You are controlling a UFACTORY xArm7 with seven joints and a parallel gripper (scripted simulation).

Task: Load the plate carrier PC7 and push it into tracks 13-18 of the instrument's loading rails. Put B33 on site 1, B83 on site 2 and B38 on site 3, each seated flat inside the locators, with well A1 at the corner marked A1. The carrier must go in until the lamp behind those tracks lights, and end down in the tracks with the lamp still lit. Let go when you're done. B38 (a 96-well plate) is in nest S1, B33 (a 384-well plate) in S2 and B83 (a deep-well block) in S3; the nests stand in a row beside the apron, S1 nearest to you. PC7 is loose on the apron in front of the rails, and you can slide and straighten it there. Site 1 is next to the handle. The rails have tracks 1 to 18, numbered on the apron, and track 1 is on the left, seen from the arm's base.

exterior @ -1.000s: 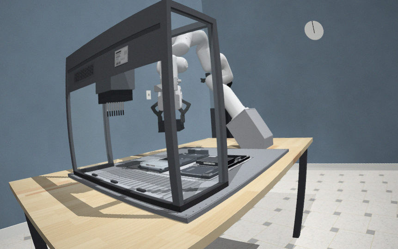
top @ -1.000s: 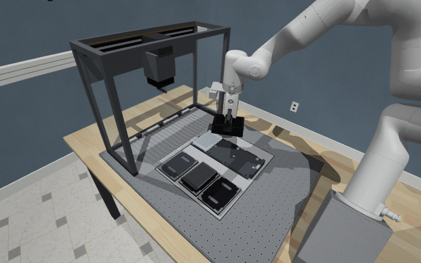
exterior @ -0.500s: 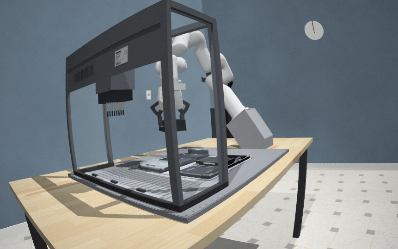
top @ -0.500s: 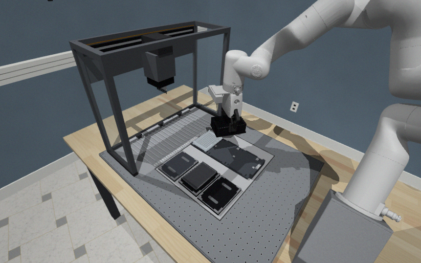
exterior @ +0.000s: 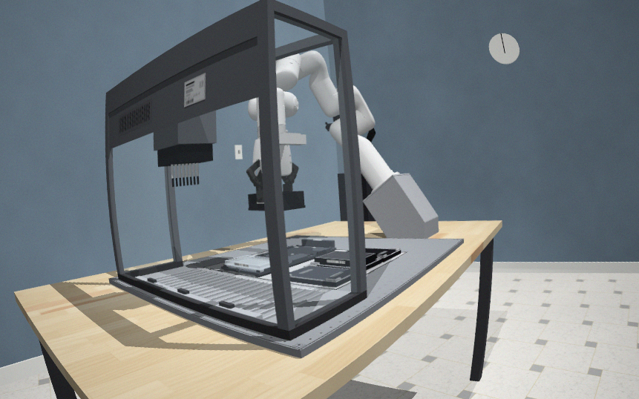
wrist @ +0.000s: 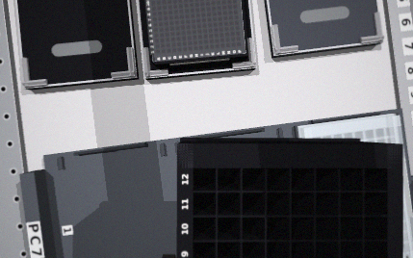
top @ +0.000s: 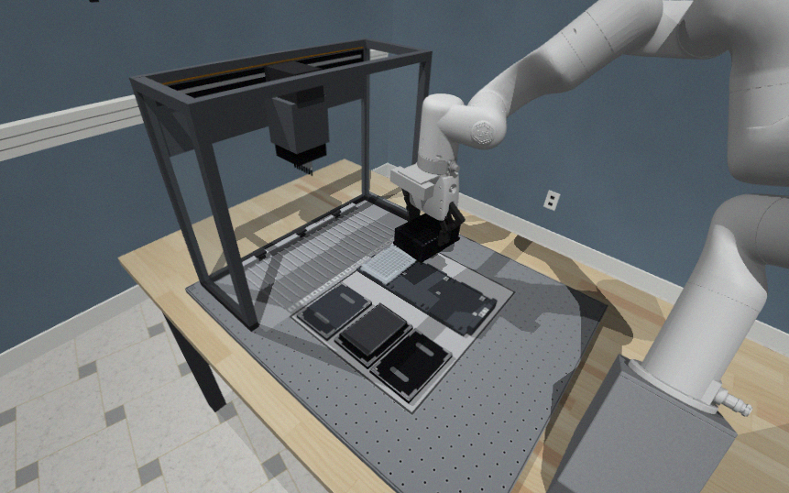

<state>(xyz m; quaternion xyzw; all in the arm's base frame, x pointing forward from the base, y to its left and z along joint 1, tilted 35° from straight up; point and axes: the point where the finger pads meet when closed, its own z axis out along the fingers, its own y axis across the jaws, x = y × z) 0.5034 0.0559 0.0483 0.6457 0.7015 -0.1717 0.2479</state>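
Now: hand 10 mm past the carrier PC7 and 150 mm above it. From my hand the other things lie so: 96-well plate B38 (100 mm ahead, 20 mm to the left, 150 mm below); nest S3 (60 mm ahead, 210 mm to the left, 160 mm below); white corner mark (80 mm behind, 120 mm to the left, 160 mm below).
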